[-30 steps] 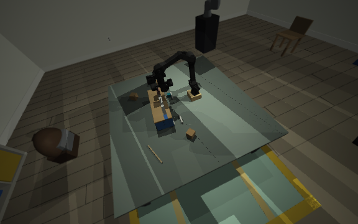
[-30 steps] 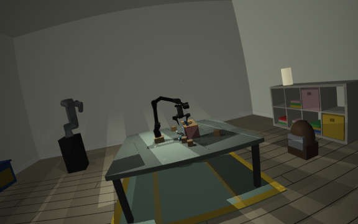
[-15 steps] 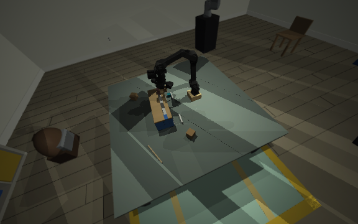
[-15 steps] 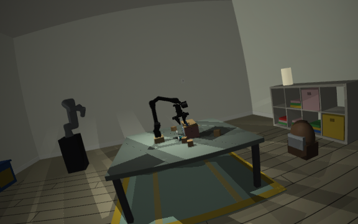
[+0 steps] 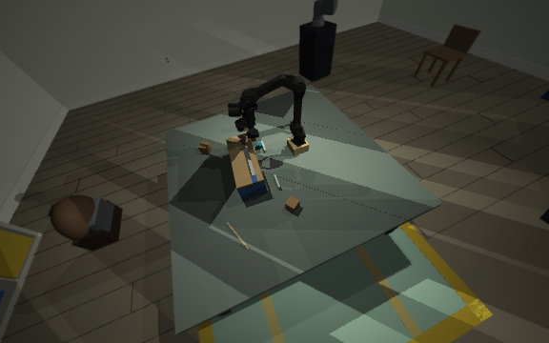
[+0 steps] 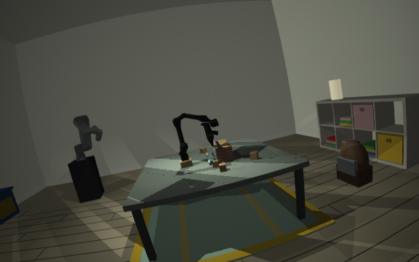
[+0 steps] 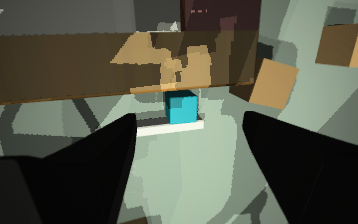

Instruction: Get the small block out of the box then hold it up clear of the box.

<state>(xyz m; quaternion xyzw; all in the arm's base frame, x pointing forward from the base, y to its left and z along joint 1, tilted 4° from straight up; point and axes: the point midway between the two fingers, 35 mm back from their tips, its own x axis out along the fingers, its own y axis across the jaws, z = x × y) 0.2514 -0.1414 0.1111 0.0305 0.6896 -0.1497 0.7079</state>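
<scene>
The teal block is 13 cm below my gripper tip, 4 cm behind it and 2 cm to the right of it. The rest, counted from my gripper tip: tan box (13 cm to the left, 9 cm below, 8 cm ahead); thin stick (45 cm to the left, 33 cm ahead, 15 cm below).
</scene>
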